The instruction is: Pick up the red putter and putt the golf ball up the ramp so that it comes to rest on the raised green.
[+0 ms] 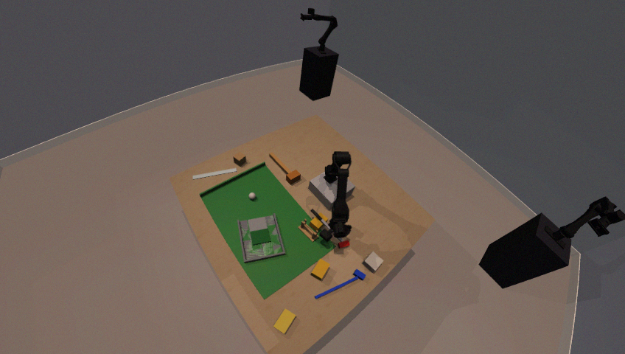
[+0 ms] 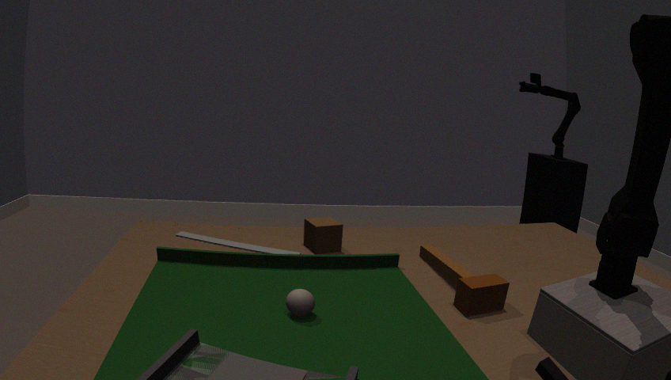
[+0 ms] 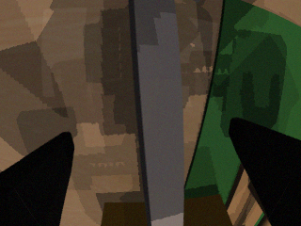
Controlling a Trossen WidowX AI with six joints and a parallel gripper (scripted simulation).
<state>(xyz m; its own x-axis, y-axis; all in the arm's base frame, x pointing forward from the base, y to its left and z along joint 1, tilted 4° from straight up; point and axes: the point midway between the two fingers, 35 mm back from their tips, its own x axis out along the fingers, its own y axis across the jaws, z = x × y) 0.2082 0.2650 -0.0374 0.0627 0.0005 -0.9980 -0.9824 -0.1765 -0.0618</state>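
Right now the small wooden rack is 100 mm ahead of my gripper tip, 80 mm to the right of it and 20 mm above it. Also, from my gripper tip: red putter: 30 mm above, 20 mm to the right, 10 mm ahead; then white golf ball: 460 mm to the right, 250 mm ahead, 10 mm above; then blue putter: 260 mm to the left, 150 mm ahead.
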